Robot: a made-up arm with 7 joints. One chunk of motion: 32 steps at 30 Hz.
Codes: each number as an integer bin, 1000 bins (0 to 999) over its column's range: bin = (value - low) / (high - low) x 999, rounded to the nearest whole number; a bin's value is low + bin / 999 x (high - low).
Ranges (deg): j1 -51..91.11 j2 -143.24..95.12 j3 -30.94..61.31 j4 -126.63..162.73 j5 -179.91..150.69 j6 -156.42..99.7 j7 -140.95..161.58
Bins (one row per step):
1: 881 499 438 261 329 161 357
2: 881 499 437 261 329 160 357
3: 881 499 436 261 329 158 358
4: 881 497 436 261 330 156 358
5: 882 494 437 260 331 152 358
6: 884 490 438 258 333 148 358
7: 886 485 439 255 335 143 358
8: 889 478 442 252 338 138 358
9: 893 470 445 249 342 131 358
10: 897 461 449 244 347 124 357
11: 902 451 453 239 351 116 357
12: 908 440 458 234 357 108 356
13: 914 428 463 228 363 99 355
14: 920 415 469 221 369 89 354
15: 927 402 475 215 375 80 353
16: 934 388 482 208 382 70 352
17: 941 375 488 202 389 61 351
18: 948 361 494 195 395 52 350
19: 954 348 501 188 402 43 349
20: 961 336 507 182 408 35 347
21: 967 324 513 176 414 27 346
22: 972 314 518 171 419 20 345
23: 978 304 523 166 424 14 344
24: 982 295 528 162 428 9 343
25: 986 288 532 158 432 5 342
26: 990 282 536 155 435 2 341
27: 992 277 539 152 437 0 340
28: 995 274 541 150 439 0 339
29: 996 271 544 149 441 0 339
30: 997 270 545 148 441 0 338
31: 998 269 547 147 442 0 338
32: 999 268 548 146 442 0 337
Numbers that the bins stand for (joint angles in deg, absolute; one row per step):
1: 74.32 -24.18 9.51 -51.03 -71.03 -115.14 -32.84
2: 74.32 -24.18 9.41 -51.03 -71.03 -115.40 -32.84
3: 74.32 -24.18 9.32 -51.03 -71.03 -115.91 -32.54
4: 74.32 -24.66 9.32 -51.03 -70.70 -116.43 -32.54
5: 74.47 -25.37 9.41 -51.32 -70.37 -117.45 -32.54
6: 74.75 -26.33 9.51 -51.90 -69.71 -118.48 -32.54
7: 75.04 -27.52 9.60 -52.77 -69.05 -119.76 -32.54
8: 75.46 -29.19 9.88 -53.64 -68.06 -121.04 -32.54
9: 76.03 -31.10 10.15 -54.51 -66.73 -122.83 -32.54
10: 76.60 -33.25 10.52 -55.96 -65.08 -124.63 -32.84
11: 77.31 -35.63 10.89 -57.40 -63.75 -126.68 -32.84
12: 78.17 -38.26 11.35 -58.85 -61.77 -128.73 -33.14
13: 79.02 -41.12 11.81 -60.59 -59.78 -131.04 -33.44
14: 79.87 -44.22 12.37 -62.62 -57.80 -133.60 -33.75
15: 80.87 -47.32 12.92 -64.36 -55.81 -135.91 -34.05
16: 81.86 -50.66 13.57 -66.38 -53.49 -138.47 -34.35
17: 82.86 -53.77 14.12 -68.12 -51.18 -140.78 -34.66
18: 83.86 -57.11 14.68 -70.15 -49.19 -143.09 -34.96
19: 84.71 -60.21 15.32 -72.18 -46.88 -145.40 -35.26
20: 85.70 -63.07 15.88 -73.91 -44.89 -147.45 -35.87
21: 86.56 -65.93 16.43 -75.65 -42.90 -149.50 -36.17
22: 87.27 -68.32 16.89 -77.10 -41.25 -151.29 -36.47
23: 88.12 -70.71 17.36 -78.55 -39.60 -152.83 -36.78
24: 88.69 -72.85 17.82 -79.71 -38.27 -154.11 -37.08
25: 89.26 -74.52 18.19 -80.87 -36.95 -155.14 -37.38
26: 89.83 -75.96 18.56 -81.73 -35.96 -155.91 -37.68
27: 90.11 -77.15 18.83 -82.60 -35.29 -156.42 -37.99
28: 90.54 -77.86 19.02 -83.18 -34.63 -156.42 -38.29
29: 90.68 -78.58 19.29 -83.47 -33.97 -156.42 -38.29
30: 90.83 -78.82 19.39 -83.76 -33.97 -156.42 -38.59
31: 90.97 -79.06 19.57 -84.05 -33.64 -156.42 -38.59
32: 91.11 -79.30 19.66 -84.34 -33.64 -156.42 -38.90

